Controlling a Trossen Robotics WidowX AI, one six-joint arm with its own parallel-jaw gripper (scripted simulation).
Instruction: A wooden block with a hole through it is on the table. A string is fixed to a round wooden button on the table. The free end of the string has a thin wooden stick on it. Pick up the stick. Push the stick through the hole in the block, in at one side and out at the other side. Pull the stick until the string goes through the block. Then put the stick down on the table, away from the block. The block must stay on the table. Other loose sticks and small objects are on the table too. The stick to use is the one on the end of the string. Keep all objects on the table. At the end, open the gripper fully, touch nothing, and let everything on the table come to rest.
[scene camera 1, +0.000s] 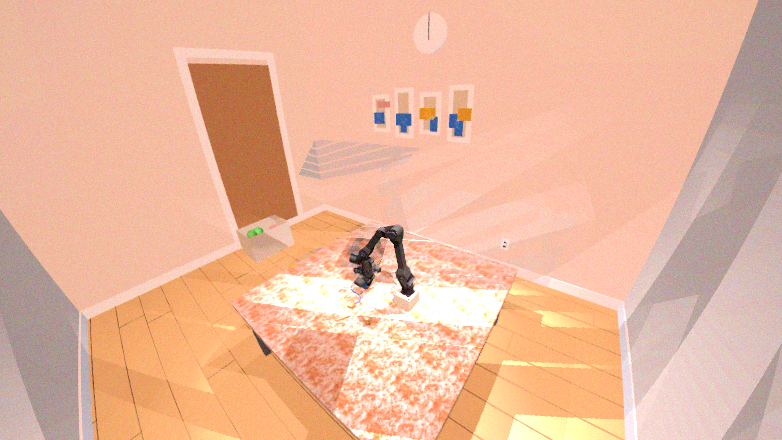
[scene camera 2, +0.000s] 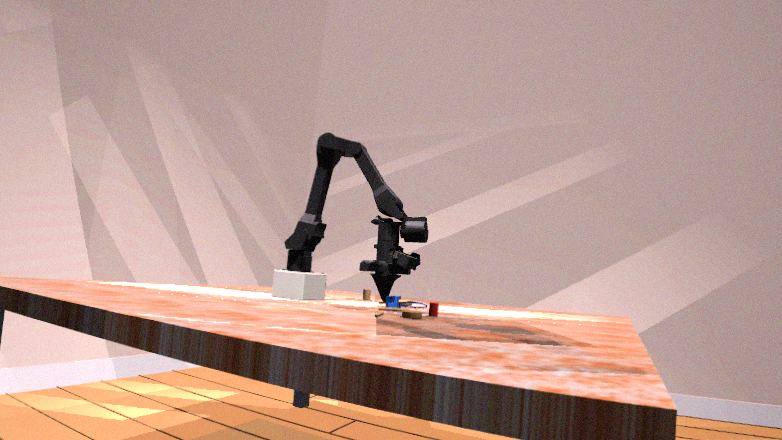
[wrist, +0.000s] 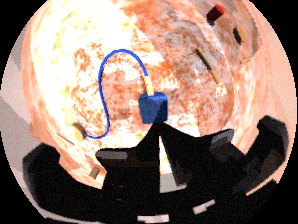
Scene:
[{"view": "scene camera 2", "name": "my gripper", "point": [384, 300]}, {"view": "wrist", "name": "my gripper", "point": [157, 123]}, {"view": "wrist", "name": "block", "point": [153, 109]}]

